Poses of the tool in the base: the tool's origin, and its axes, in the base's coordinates. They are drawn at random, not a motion.
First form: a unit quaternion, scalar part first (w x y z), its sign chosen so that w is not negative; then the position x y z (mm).
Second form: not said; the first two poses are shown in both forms.
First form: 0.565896, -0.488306, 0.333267, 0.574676, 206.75, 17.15, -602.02
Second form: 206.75, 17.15, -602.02, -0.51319, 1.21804, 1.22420
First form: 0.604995, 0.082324, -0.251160, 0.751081, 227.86, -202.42, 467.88
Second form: 227.86, -202.42, 467.88, -0.31221, -0.44180, 1.85608
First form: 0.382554, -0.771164, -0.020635, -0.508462, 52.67, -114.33, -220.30
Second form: 52.67, -114.33, -220.30, -1.89343, -0.92730, -0.63769
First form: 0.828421, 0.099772, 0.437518, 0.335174, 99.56, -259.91, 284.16
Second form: 99.56, -259.91, 284.16, 0.65483, 0.71818, 1.02253
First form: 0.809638, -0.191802, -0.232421, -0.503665, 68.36, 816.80, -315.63
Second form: 68.36, 816.80, -315.63, -0.09315, -0.60597, -1.08386
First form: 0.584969, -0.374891, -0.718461, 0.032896, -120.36, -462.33, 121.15
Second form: -120.36, -462.33, 121.15, -2.14376, -0.95427, 1.63056
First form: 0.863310, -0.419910, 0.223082, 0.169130, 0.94, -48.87, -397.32
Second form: 0.94, -48.87, -397.32, -0.87017, 0.55532, 0.12350
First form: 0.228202, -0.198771, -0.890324, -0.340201, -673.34, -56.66, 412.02
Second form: -673.34, -56.66, 412.02, 2.48212, -0.57233, 2.90300
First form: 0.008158, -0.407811, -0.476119, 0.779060, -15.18, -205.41, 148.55
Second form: -15.18, -205.41, 148.55, -1.29232, 0.67853, 2.60041
